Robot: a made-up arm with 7 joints. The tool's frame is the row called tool.
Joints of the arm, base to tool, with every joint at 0 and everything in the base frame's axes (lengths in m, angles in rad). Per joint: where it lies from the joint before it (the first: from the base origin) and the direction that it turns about. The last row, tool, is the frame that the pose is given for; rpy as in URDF.
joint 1: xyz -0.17 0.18 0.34 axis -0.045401 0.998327 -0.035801
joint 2: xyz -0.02 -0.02 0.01 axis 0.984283 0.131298 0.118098
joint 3: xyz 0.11 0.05 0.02 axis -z
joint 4: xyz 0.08 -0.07 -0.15 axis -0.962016 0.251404 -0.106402
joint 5: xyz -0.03 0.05 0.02 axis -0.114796 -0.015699 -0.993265
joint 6: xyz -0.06 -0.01 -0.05 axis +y
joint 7: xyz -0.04 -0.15 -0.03 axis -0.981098 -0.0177 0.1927
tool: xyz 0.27 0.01 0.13 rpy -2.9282 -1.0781 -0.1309
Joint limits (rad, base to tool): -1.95..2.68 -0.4..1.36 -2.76..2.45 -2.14..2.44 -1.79..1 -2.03..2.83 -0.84..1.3
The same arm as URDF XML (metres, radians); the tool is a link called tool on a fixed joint. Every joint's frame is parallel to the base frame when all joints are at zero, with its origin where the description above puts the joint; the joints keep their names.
<robot name="arm">
<link name="base"/>
<link name="link1"/>
<link name="link2"/>
<link name="link3"/>
<link name="link4"/>
<link name="link5"/>
<link name="link6"/>
<link name="link7"/>
<link name="tool"/>
<joint name="joint 1" type="revolute"><parent link="base"/><child link="link1"/><origin xyz="-0.1700 0.1800 0.3400" rpy="0.0000 0.0000 0.0000"/><axis xyz="-0.045401 0.998327 -0.035801"/><limit lower="-1.9500" upper="2.6800"/></joint>
<joint name="joint 2" type="revolute"><parent link="link1"/><child link="link2"/><origin xyz="-0.0200 -0.0200 0.0100" rpy="0.0000 0.0000 0.0000"/><axis xyz="0.984283 0.131298 0.118098"/><limit lower="-0.4000" upper="1.3600"/></joint>
<joint name="joint 3" type="revolute"><parent link="link2"/><child link="link3"/><origin xyz="0.1100 0.0500 0.0200" rpy="0.0000 0.0000 0.0000"/><axis xyz="0 0 -1"/><limit lower="-2.7600" upper="2.4500"/></joint>
<joint name="joint 4" type="revolute"><parent link="link3"/><child link="link4"/><origin xyz="0.0800 -0.0700 -0.1500" rpy="0.0000 0.0000 0.0000"/><axis xyz="-0.962016 0.251404 -0.106402"/><limit lower="-2.1400" upper="2.4400"/></joint>
<joint name="joint 5" type="revolute"><parent link="link4"/><child link="link5"/><origin xyz="-0.0300 0.0500 0.0200" rpy="0.0000 0.0000 0.0000"/><axis xyz="-0.114796 -0.015699 -0.993265"/><limit lower="-1.7900" upper="1.0000"/></joint>
<joint name="joint 6" type="revolute"><parent link="link5"/><child link="link6"/><origin xyz="-0.0600 -0.0100 -0.0500" rpy="0.0000 0.0000 0.0000"/><axis xyz="0 1 0"/><limit lower="-2.0300" upper="2.8300"/></joint>
<joint name="joint 7" type="revolute"><parent link="link6"/><child link="link7"/><origin xyz="-0.0400 -0.1500 -0.0300" rpy="0.0000 0.0000 0.0000"/><axis xyz="-0.981098 -0.0177 0.1927"/><limit lower="-0.8400" upper="1.3000"/></joint>
<joint name="tool_joint" type="fixed"><parent link="link7"/><child link="tool"/><origin xyz="0.2700 0.0100 0.1300" rpy="-2.9282 -1.0781 -0.1309"/></joint>
</robot>

